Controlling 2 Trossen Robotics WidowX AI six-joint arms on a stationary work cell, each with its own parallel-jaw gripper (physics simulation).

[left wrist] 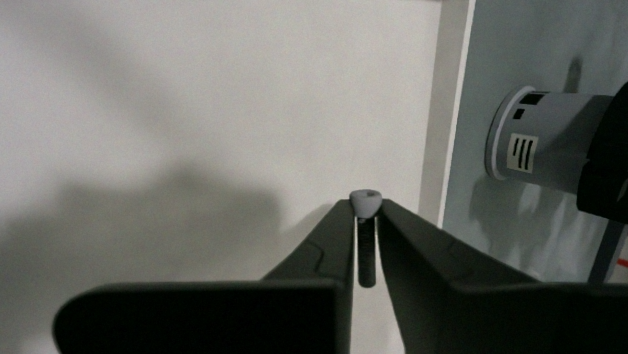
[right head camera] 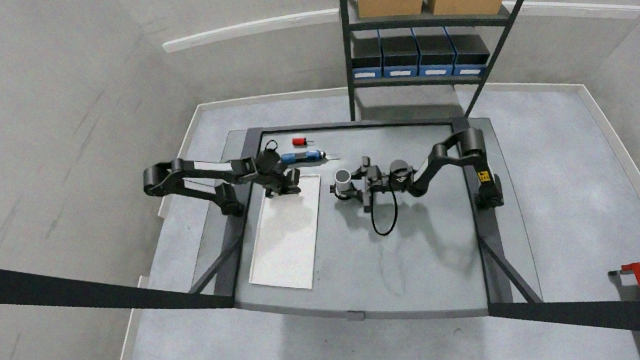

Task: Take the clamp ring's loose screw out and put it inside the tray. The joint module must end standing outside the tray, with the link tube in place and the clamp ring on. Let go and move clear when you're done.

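Pixels of known places: left gripper, fingertip midpoint: [left wrist: 363,211] [right head camera: 300,191]; right gripper, fingertip midpoint: [right head camera: 341,185]; left arm's base at its link origin: [right head camera: 236,209]; right arm's base at its link origin: [right head camera: 484,201].
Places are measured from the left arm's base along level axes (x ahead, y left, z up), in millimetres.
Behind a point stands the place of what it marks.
My left gripper [right head camera: 292,188] @(z 7, x 256, y 68 mm) [left wrist: 363,211] @(z 7, x 256, y 68 mm) is shut on the loose screw [left wrist: 366,198] @(z 14, x 250, y 77 mm), held upright above the white tray [right head camera: 285,250] @(z -15, x 214, y -150 mm) [left wrist: 300,100] @(z -15, x 249, y 103 mm). The screw has a pale grey head and dark shank. The grey joint module [left wrist: 555,135] @(z 14, x 396, y 67 mm) stands upright on the table, outside the tray, to its right. The grey link tube [right head camera: 343,184] @(z 132, x 427, y 31 mm) rises from it, open end up. My right gripper [right head camera: 350,184] @(z 77, x 415, y 57 mm) is shut on the joint module from the right, its fingers around the upper part. Black parts surround the tube's lower end; I cannot tell the clamp ring from the fingers there.
A blue screwdriver [right head camera: 303,157] @(z 14, x 259, y 215 mm) lies behind the tray, and a small red-handled tool [right head camera: 299,142] @(z 3, x 232, y 298 mm) lies farther back. The right arm's black cable [right head camera: 384,234] @(z 191, x 538, y -144 mm) loops over the table. A dark frame [right head camera: 357,123] @(z 1, x 479, y 385 mm) edges the table. A shelf unit [right head camera: 425,23] stands behind it.
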